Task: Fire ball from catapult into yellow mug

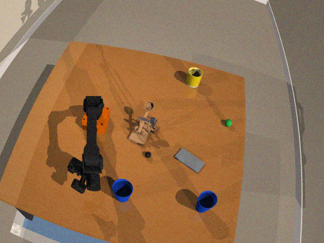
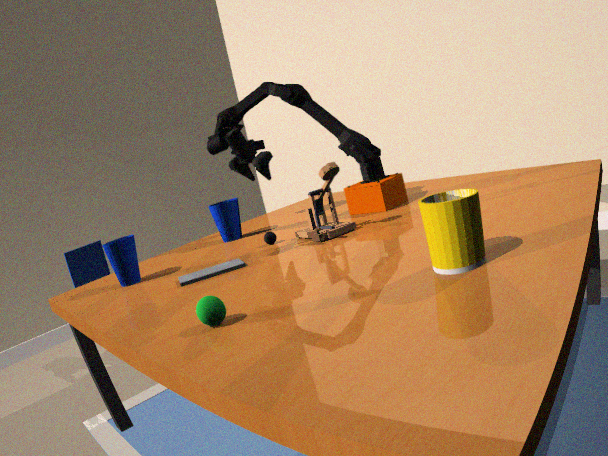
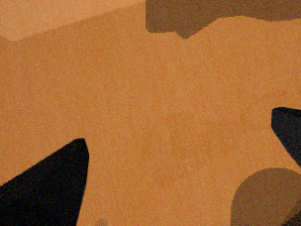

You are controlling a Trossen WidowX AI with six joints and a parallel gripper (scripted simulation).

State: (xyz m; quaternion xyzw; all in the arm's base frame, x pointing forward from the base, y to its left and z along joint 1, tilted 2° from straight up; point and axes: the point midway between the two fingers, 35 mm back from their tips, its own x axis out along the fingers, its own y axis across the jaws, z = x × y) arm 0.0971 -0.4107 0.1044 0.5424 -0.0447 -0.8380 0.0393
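The wooden catapult is 47 cm to the left of my gripper tip, 20 cm ahead of it and 7 cm below it. Round my gripper tip: green ball: 68 cm to the left, 62 cm ahead, 13 cm below; then flat grey slab: 46 cm ahead, 37 cm to the left, 14 cm below; then small black ball: 32 cm to the left, 25 cm ahead, 13 cm below.
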